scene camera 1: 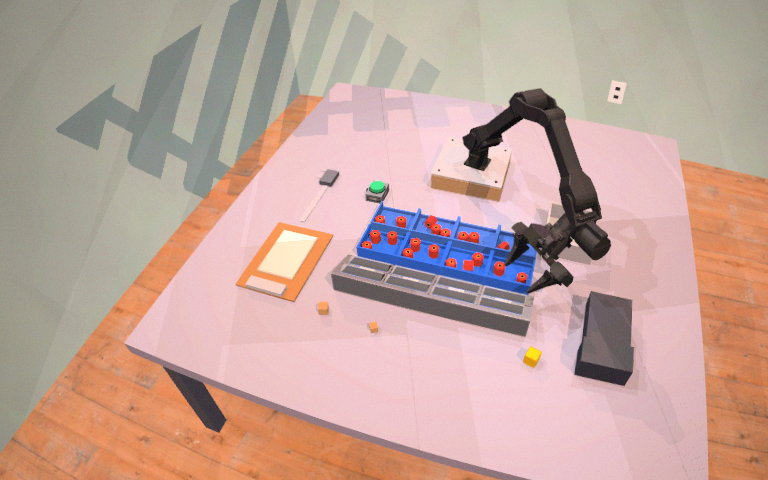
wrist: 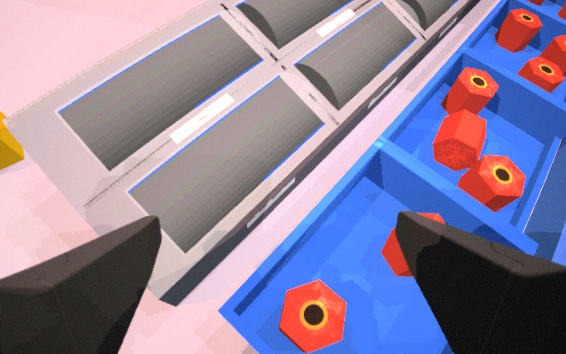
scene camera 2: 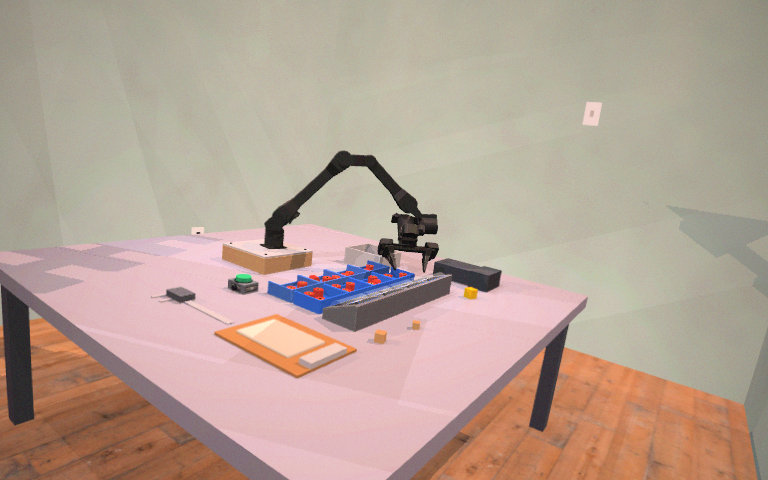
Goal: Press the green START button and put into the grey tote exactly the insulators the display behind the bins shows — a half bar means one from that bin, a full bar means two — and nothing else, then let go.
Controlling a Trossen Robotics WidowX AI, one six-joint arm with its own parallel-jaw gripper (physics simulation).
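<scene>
My gripper (scene camera 1: 518,277) (scene camera 2: 409,270) (wrist: 280,225) is open and empty, low over the front right bin's outer edge. In the wrist view, one red insulator (wrist: 313,315) stands in that bin between the fingers' lines, and another (wrist: 392,250) is partly hidden by the right finger. Red insulators fill parts of the blue bins (scene camera 1: 385,258) (scene camera 2: 310,303) (wrist: 420,187). The display (scene camera 1: 430,305) (scene camera 2: 396,311) has grey windows whose bars I cannot read clearly. The green START button (scene camera 1: 377,187) (scene camera 2: 244,278) is left of the base. The grey tote (scene camera 2: 356,253) is partly hidden; its inside does not show.
A black box (scene camera 1: 608,333) (scene camera 2: 467,275) stands at the right. A yellow cube (scene camera 1: 532,356) (scene camera 2: 470,292) (wrist: 9,142) and two orange cubes (scene camera 1: 322,308) (scene camera 1: 373,327) lie in front of the display. An orange board (scene camera 1: 320,249) and a grey tool (scene camera 1: 328,177) (scene camera 2: 181,294) lie left.
</scene>
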